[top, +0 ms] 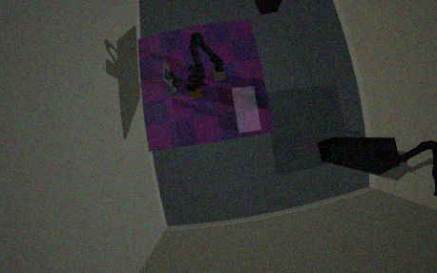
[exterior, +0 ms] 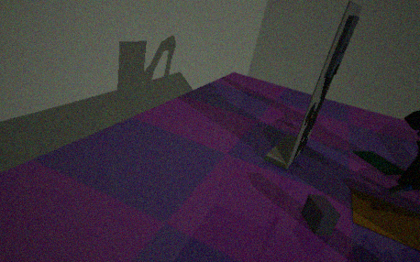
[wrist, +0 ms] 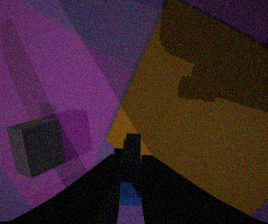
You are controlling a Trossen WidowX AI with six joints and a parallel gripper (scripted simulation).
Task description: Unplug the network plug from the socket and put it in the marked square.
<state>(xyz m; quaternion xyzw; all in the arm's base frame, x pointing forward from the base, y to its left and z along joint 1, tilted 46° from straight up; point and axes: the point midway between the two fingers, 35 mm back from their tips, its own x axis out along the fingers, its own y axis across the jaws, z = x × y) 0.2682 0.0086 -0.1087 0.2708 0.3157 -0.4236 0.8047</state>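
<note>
My gripper tip is 70 mm above the orange marked square and 10 mm past it. From my gripper tip the other things lie so: small grey block: 120 mm ahead, 90 mm to the left, 50 mm below; then upright grey panel: 160 mm ahead, 140 mm to the right, 90 mm above; then dark flat patch: 250 mm to the right, 70 mm below, 50 mm behind.
</note>
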